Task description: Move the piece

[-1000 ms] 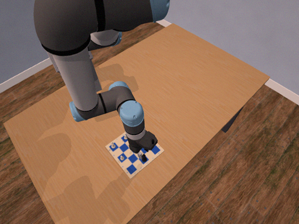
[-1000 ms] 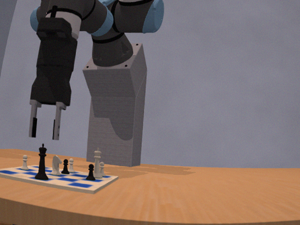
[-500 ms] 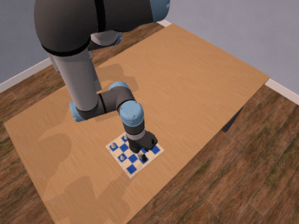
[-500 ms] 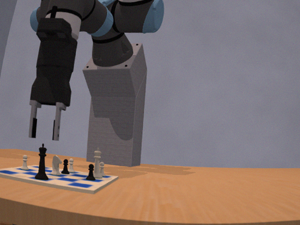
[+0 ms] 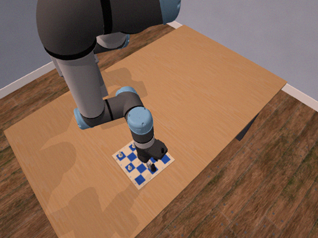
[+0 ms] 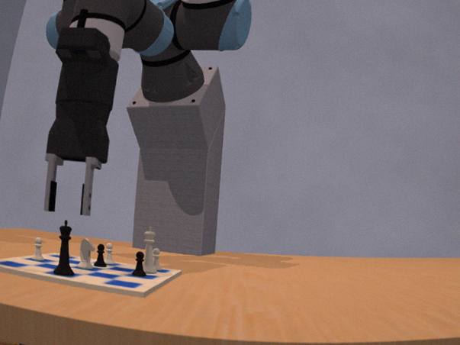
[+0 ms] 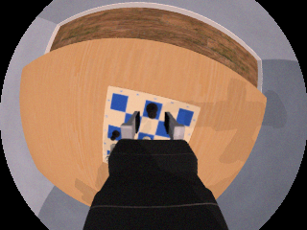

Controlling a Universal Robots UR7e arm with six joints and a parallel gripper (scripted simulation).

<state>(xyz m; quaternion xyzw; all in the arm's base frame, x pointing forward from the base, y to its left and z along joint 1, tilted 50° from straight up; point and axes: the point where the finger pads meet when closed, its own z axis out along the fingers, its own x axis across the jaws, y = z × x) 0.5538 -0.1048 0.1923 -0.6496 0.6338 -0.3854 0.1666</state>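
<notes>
Right now my hand is 6 cm above the black piece. Also, from my hand: white king: 9 cm behind, 11 cm to the left, 6 cm below; then chessboard: 7 cm behind, 3 cm to the left, 9 cm below.
</notes>
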